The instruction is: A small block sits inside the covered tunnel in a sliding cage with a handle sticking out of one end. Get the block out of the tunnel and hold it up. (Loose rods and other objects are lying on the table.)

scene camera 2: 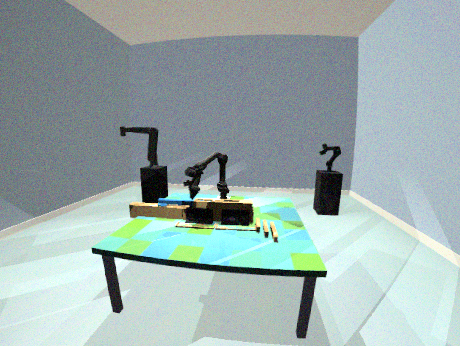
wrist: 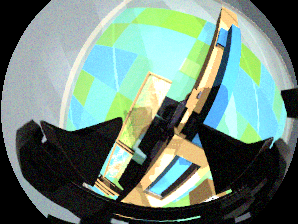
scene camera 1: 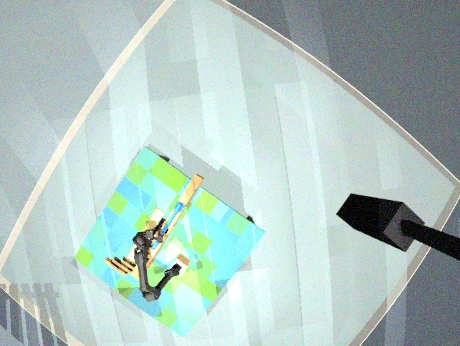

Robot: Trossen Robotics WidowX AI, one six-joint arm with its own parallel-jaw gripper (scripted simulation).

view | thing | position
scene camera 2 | tan tunnel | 217, 205
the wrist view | gripper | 160, 124
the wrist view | blue handle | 215, 106
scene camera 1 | tan tunnel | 155, 247
